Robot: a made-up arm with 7 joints.
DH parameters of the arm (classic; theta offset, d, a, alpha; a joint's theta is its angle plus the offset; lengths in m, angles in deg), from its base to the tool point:
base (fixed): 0 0 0 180
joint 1: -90 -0.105 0.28 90
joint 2: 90 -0.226 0.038 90
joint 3: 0 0.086 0.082 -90
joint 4: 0 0.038 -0.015 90
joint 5: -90 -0.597 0.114 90
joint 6: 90 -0.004 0.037 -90
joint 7: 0 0.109 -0.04 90
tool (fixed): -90 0.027 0 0
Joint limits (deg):
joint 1: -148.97..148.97
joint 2: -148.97..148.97
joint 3: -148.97..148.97
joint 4: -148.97..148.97
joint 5: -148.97..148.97
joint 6: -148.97..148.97
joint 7: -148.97..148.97
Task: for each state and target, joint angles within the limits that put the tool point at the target. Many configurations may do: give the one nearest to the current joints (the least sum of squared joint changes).
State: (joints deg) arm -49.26 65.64 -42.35 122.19 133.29 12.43 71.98
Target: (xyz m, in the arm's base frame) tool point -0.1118 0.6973 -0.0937
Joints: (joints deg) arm -10.44 66.16 -30.08 120.16 132.47 5.99 74.59
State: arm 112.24 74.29 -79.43 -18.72 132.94 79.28 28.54
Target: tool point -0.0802 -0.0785 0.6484
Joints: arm 132.80 72.89 -74.55 20.21 144.21 91.70 23.56
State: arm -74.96 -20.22 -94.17 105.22 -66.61 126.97 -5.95
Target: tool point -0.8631 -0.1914 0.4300
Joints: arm -97.62 -31.17 -91.28 131.67 -68.10 125.56 -5.14
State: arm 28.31 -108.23 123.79 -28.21 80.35 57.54 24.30
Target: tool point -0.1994 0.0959 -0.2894
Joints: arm 31.26 -92.08 128.87 -44.62 81.59 52.78 25.43
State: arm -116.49 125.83 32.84 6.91 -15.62 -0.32 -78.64
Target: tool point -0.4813 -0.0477 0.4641
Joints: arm -85.37 136.47 73.32 -24.34 -9.49 -29.96 -91.51
